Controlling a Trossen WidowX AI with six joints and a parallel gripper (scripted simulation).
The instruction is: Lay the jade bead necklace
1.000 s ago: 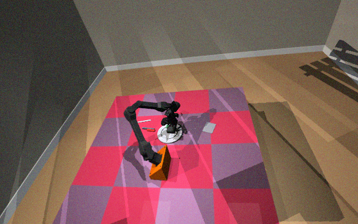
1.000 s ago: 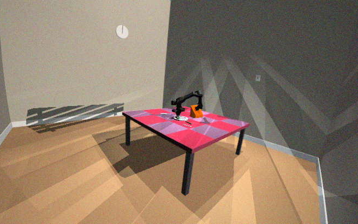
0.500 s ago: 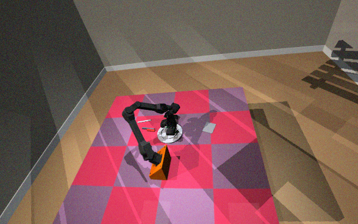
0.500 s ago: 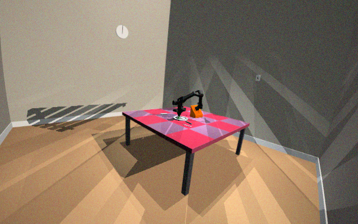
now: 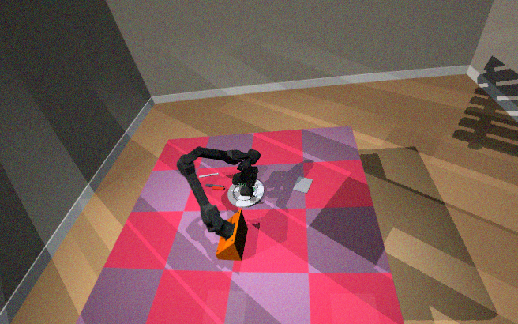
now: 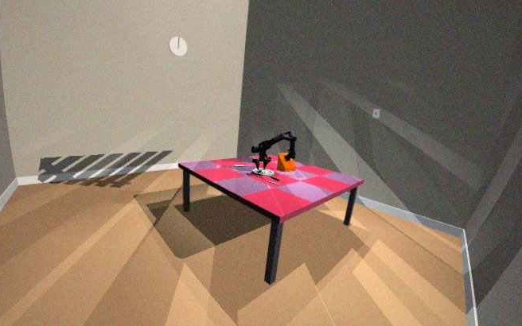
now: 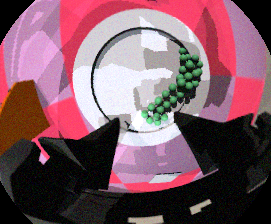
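The round white bead board is 40 mm to the left of my gripper tip, 10 mm below it and 10 mm ahead of it. Also, from my gripper tip: red-handled tool 210 mm to the left, 60 mm ahead, 10 mm below; then flat grey pad 270 mm to the right, 40 mm ahead, 20 mm below; then thin white rod 280 mm to the left, 160 mm ahead, 20 mm below.
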